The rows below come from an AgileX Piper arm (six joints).
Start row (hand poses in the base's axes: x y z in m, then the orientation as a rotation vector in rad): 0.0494, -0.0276, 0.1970, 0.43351, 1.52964, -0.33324
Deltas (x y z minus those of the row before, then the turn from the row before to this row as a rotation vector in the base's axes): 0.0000, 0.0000, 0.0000, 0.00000, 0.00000, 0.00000; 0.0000, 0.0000, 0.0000, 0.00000, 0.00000, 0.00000; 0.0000, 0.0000, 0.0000, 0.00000, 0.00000, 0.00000; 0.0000, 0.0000, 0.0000, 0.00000, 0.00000, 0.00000; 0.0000, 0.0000, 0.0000, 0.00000, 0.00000, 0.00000; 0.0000, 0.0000, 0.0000, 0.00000, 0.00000, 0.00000; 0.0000, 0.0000, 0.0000, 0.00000, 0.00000, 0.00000; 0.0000, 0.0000, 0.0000, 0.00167, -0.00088, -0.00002; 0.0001, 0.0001, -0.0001, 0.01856, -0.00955, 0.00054; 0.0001, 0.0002, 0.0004, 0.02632, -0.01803, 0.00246; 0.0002, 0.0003, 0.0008, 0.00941, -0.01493, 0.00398; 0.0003, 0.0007, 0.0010, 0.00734, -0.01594, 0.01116; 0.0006, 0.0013, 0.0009, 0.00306, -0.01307, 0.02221; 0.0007, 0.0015, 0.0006, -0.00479, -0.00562, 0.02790; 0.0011, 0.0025, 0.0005, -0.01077, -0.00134, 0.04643; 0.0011, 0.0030, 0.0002, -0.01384, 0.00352, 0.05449
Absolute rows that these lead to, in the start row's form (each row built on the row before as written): 0.0494, -0.0276, 0.1970, 0.43351, 1.52964, -0.33324; 0.0494, -0.0276, 0.1970, 0.43351, 1.52964, -0.33324; 0.0494, -0.0276, 0.1970, 0.43351, 1.52964, -0.33324; 0.0494, -0.0276, 0.1970, 0.43351, 1.52964, -0.33324; 0.0494, -0.0276, 0.1970, 0.43351, 1.52964, -0.33324; 0.0494, -0.0276, 0.1970, 0.43351, 1.52964, -0.33324; 0.0494, -0.0276, 0.1970, 0.43351, 1.52964, -0.33324; 0.0494, -0.0276, 0.1970, 0.43493, 1.52915, -0.33177; 0.0495, -0.0275, 0.1969, 0.45011, 1.52404, -0.31489; 0.0496, -0.0273, 0.1973, 0.47065, 1.51253, -0.28844; 0.0498, -0.0270, 0.1981, 0.47626, 1.50070, -0.27426; 0.0501, -0.0263, 0.1991, 0.47479, 1.48887, -0.25575; 0.0507, -0.0250, 0.2000, 0.46134, 1.48117, -0.23251; 0.0514, -0.0235, 0.2006, 0.43688, 1.48033, -0.21250; 0.0525, -0.0210, 0.2011, 0.39350, 1.48583, -0.18324; 0.0536, -0.0180, 0.2013, 0.34132, 1.49632, -0.15088
